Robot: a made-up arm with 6 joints. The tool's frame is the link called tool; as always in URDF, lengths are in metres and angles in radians. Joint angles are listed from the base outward.
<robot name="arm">
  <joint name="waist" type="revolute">
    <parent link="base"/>
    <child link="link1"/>
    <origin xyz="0 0 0.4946"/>
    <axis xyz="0 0 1"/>
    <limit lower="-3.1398" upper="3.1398"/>
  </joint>
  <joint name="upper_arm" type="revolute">
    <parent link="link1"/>
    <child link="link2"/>
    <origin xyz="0 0 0" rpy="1.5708 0 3.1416"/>
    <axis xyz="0 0 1"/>
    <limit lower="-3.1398" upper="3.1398"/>
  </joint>
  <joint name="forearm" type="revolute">
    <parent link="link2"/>
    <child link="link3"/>
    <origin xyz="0 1.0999 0" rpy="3.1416 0 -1.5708"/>
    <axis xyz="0 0 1"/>
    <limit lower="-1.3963" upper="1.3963"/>
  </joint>
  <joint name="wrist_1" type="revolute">
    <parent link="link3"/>
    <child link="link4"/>
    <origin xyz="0 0 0" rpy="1.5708 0 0"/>
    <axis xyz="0 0 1"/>
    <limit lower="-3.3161" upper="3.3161"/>
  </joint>
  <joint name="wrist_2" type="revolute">
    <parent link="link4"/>
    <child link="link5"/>
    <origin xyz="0 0 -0.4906" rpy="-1.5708 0 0"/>
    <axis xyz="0 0 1"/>
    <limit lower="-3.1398" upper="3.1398"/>
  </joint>
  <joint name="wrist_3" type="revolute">
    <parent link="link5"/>
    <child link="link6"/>
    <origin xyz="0 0 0.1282" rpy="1.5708 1.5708 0"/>
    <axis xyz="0 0 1"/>
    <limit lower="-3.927" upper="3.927"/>
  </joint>
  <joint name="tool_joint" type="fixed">
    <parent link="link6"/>
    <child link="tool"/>
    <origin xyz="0 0 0" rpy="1.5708 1.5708 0"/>
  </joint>
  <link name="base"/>
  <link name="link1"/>
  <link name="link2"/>
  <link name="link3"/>
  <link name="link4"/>
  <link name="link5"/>
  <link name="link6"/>
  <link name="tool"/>
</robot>
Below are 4 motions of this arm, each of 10 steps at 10 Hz.
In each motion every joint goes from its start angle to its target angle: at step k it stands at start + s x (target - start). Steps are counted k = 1, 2, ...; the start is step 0. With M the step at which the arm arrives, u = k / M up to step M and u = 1 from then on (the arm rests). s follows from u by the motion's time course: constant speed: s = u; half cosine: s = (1 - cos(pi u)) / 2; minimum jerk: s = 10 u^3 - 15 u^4 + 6 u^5.
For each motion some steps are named. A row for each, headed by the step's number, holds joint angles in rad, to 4 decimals.
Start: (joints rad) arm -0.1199 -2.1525 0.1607 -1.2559 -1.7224 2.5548
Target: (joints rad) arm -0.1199 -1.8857 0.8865 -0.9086 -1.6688 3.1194
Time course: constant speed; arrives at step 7
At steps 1, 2, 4, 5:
1: -0.1199 -2.1144 0.2644 -1.2063 -1.7147 2.6355
2: -0.1199 -2.0763 0.3681 -1.1567 -1.7071 2.7161
4: -0.1199 -2.0000 0.5754 -1.0574 -1.6918 2.8774
5: -0.1199 -1.9619 0.6791 -1.0078 -1.6841 2.9581

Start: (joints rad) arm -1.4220 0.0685 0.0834 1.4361 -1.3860 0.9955
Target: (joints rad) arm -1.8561 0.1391 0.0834 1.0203 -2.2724 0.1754
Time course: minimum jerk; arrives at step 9
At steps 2, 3, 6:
2: -1.4552 0.0739 0.0834 1.4043 -1.4537 0.9328
3: -1.5131 0.0833 0.0834 1.3488 -1.5720 0.8234
6: -1.7650 0.1243 0.0834 1.1076 -2.0864 0.3475

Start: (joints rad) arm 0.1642 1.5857 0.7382 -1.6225 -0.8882 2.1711
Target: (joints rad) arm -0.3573 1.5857 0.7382 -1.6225 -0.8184 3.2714
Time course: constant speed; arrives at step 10
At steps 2, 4, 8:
2: 0.0599 1.5857 0.7382 -1.6225 -0.8742 2.3912
4: -0.0444 1.5857 0.7382 -1.6225 -0.8603 2.6112
8: -0.2530 1.5857 0.7382 -1.6225 -0.8324 3.0513

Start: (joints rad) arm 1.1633 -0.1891 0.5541 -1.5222 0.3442 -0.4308
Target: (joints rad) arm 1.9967 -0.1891 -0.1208 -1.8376 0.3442 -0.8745
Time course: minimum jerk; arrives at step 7
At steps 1, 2, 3, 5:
1: 1.1827 -0.1891 0.5384 -1.5295 0.3442 -0.4411
2: 1.2839 -0.1891 0.4564 -1.5678 0.3442 -0.4950
3: 1.4699 -0.1891 0.3058 -1.6382 0.3442 -0.5940
5: 1.8761 -0.1891 -0.0231 -1.7920 0.3442 -0.8103

